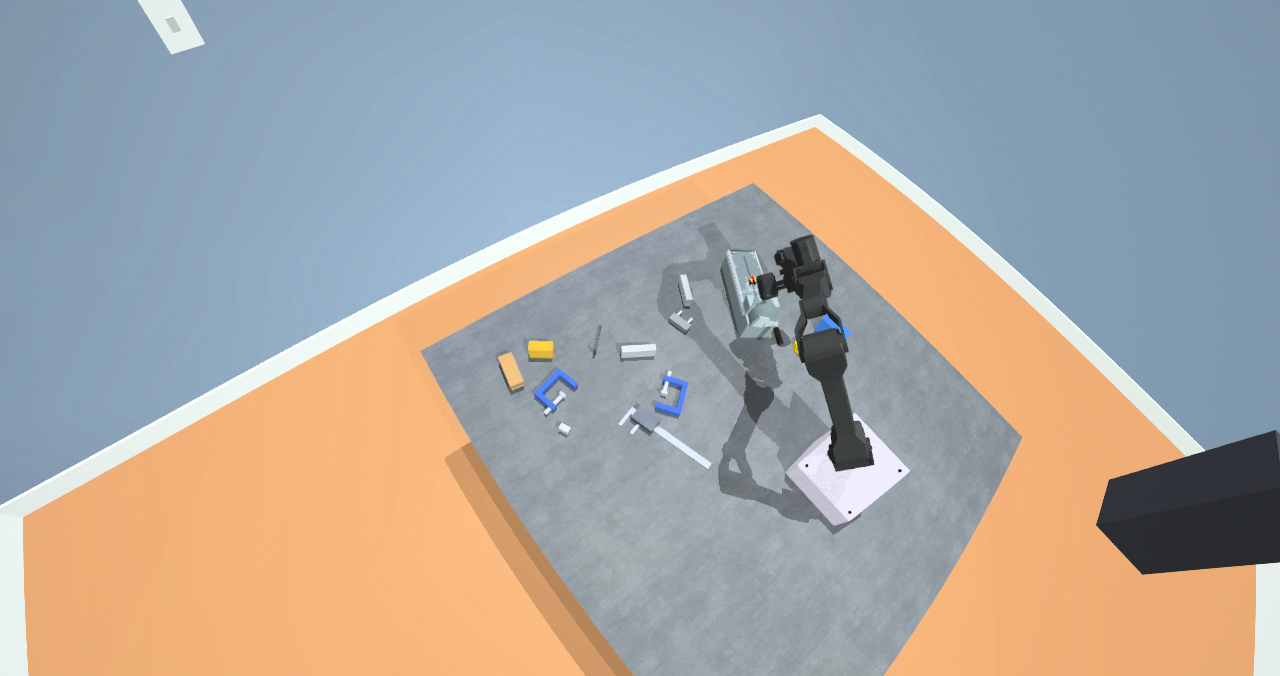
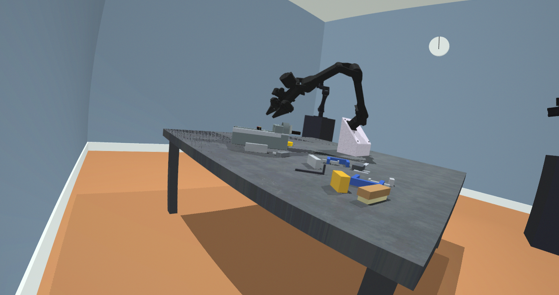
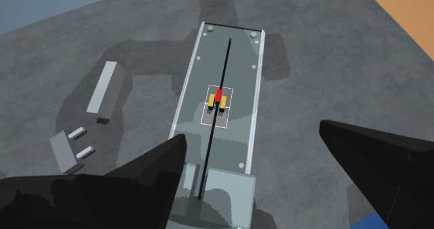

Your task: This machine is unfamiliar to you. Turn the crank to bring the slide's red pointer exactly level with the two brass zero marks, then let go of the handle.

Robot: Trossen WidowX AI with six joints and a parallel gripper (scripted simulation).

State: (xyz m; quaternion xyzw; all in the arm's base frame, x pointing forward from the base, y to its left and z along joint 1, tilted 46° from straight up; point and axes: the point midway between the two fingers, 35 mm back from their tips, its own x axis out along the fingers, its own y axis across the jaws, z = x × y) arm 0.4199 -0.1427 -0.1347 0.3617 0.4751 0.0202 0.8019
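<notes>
Right now the dark handle is 120 mm behind my gripper tip, 80 mm to the left of it and 70 mm below it. From my gripper tip the other things lie so: red pointer: 60 mm below, 60 mm ahead; blue block: 200 mm behind, 130 mm to the right, 120 mm below; yellow round piece: 170 mm behind, 140 mm below, 20 mm to the right.
</notes>
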